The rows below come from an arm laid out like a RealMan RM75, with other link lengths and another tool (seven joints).
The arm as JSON. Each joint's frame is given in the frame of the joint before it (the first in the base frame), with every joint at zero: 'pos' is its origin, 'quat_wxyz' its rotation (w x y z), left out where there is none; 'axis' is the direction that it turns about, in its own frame. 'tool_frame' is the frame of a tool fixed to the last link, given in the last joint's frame.
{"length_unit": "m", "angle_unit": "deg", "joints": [
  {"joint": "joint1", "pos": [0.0, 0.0, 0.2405], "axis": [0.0, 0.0, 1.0]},
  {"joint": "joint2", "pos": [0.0, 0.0, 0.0], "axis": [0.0, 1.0, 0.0]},
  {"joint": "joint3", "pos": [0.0, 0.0, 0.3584], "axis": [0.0, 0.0, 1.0]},
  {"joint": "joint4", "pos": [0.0, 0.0, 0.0], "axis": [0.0, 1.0, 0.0]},
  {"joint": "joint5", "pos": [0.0, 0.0, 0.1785], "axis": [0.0, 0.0, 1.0]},
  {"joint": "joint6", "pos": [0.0, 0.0, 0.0], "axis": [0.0, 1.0, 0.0]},
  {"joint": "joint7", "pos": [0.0, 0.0, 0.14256], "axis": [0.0, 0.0, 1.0]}
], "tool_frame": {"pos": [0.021, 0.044, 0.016], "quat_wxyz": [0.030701, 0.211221, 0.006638, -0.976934]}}
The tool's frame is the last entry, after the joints.
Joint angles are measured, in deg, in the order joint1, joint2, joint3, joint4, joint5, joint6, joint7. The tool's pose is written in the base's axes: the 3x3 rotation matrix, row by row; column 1 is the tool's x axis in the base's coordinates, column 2 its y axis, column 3 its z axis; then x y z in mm. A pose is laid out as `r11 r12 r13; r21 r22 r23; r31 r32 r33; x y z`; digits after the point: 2 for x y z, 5 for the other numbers.
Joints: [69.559, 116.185, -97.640, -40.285, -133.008, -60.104, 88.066]
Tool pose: -0.79291 -0.60909 0.01740; -0.60671 0.79182 0.07010; -0.05648 0.04502 -0.99739; 142.80 478.03 -122.75
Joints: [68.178, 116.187, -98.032, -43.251, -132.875, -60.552, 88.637]
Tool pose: -0.78674 -0.61728 -0.00199; -0.61601 0.78492 0.06652; -0.03950 0.05356 -0.99778; 142.24 474.07 -123.51
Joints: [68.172, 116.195, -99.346, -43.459, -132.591, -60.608, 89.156]
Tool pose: -0.78464 -0.61989 0.00888; -0.61842 0.78362 0.05913; -0.04362 0.04090 -0.99821; 143.01 471.78 -125.09
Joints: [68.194, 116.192, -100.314, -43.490, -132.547, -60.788, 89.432]
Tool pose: -0.78259 -0.62213 0.02230; -0.62050 0.78243 0.05279; -0.05029 0.02748 -0.99836; 144.47 470.19 -125.75
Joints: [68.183, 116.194, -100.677, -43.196, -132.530, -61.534, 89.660]
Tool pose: -0.78900 -0.61330 0.03668; -0.61190 0.78977 0.04293; -0.05530 0.01143 -0.99840; 147.52 467.75 -125.51
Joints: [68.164, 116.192, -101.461, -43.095, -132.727, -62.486, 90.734]
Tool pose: -0.79910 -0.59851 0.05677; -0.59752 0.80109 0.03490; -0.06637 -0.00604 -0.99778; 150.94 464.24 -125.23
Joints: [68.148, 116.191, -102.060, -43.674, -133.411, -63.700, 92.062]
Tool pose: -0.80471 -0.58868 0.07676; -0.58825 0.80810 0.03053; -0.08000 -0.02059 -0.99658; 152.21 461.27 -124.07
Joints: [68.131, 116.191, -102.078, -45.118, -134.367, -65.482, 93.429]
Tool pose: -0.80729 -0.58313 0.09080; -0.58341 0.81176 0.02623; -0.08900 -0.03179 -0.99552; 150.14 458.35 -121.92
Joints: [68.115, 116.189, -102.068, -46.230, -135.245, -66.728, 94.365]
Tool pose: -0.80695 -0.58165 0.10252; -0.58237 0.81251 0.02585; -0.09834 -0.03885 -0.99439; 148.64 456.80 -119.98
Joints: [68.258, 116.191, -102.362, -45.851, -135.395, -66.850, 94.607]
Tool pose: -0.80862 -0.57752 0.11227; -0.57865 0.81517 0.02556; -0.10628 -0.04430 -0.99335; 149.91 456.58 -119.72
